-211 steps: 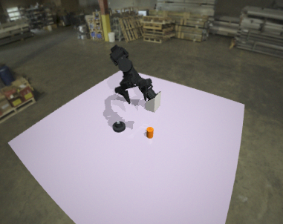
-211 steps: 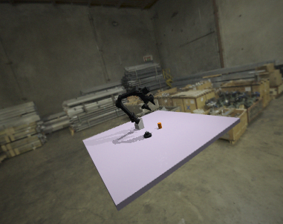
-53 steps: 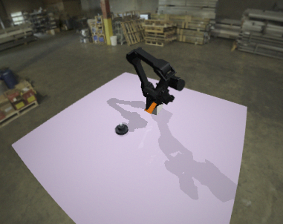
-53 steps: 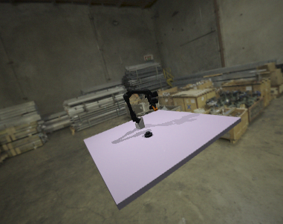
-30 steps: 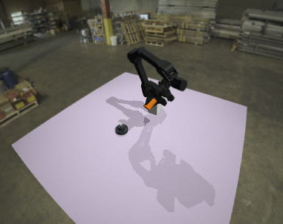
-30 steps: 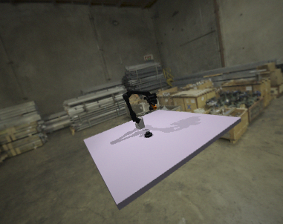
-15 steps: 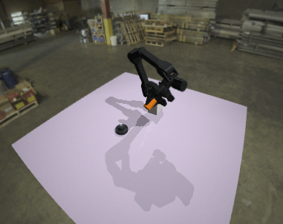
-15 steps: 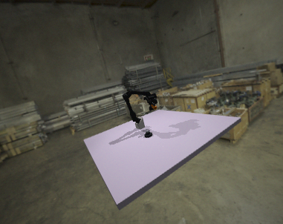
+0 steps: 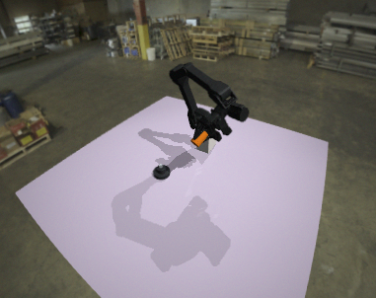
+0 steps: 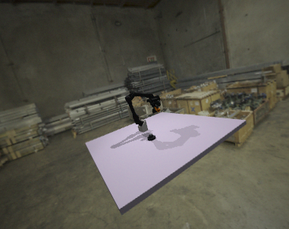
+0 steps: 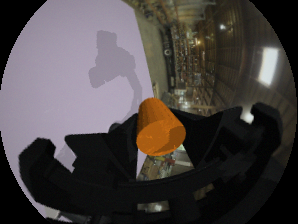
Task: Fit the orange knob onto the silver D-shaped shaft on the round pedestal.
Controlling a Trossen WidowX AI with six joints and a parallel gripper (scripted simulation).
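The round pedestal lies 4 cm ahead of my gripper tip, 18 cm to the right of it and 22 cm below it. From my gripper tip the other things lie so: orange knob (3 cm behind, 1 cm to the left, 2 cm above).
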